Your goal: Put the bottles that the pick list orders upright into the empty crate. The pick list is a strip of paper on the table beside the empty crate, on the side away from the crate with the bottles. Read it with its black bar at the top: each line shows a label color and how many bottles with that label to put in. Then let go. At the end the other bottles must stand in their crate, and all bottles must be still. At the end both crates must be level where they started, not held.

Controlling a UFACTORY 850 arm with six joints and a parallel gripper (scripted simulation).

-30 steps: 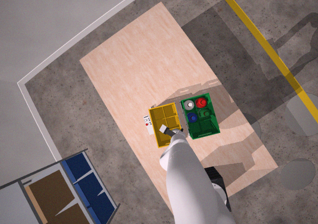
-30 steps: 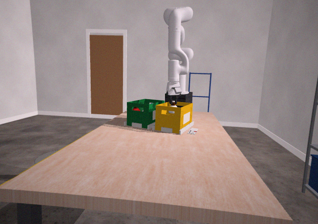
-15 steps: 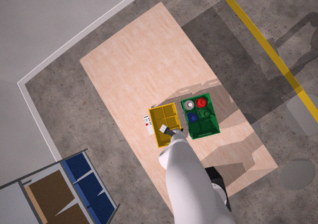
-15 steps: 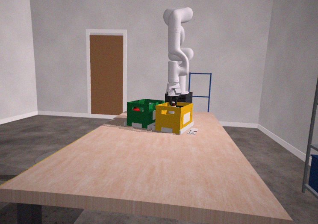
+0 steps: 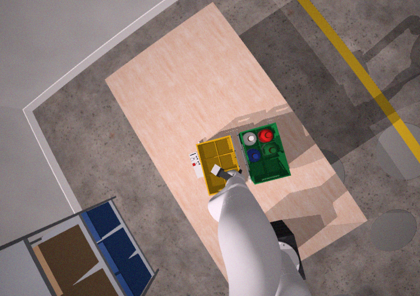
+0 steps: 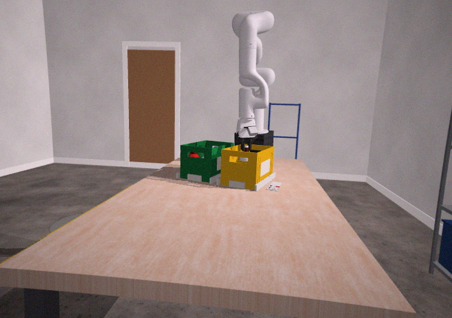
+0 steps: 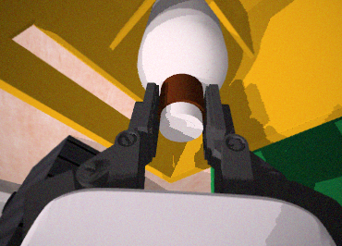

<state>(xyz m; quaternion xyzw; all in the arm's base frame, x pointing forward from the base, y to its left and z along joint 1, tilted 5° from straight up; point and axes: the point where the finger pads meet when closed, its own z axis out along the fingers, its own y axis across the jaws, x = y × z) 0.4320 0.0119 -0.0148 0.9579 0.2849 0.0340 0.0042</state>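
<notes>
My gripper is now 10 cm short of the yellow crate, 8 cm above it and 3 cm to the right of it. The rest, counted from my hand: blue-label bottle (15 cm to the right, 8 cm below, 6 cm ahead); green bottle (25 cm to the right, 8 cm below, 4 cm ahead); green crate (20 cm to the right, 8 cm below, 5 cm ahead).
</notes>
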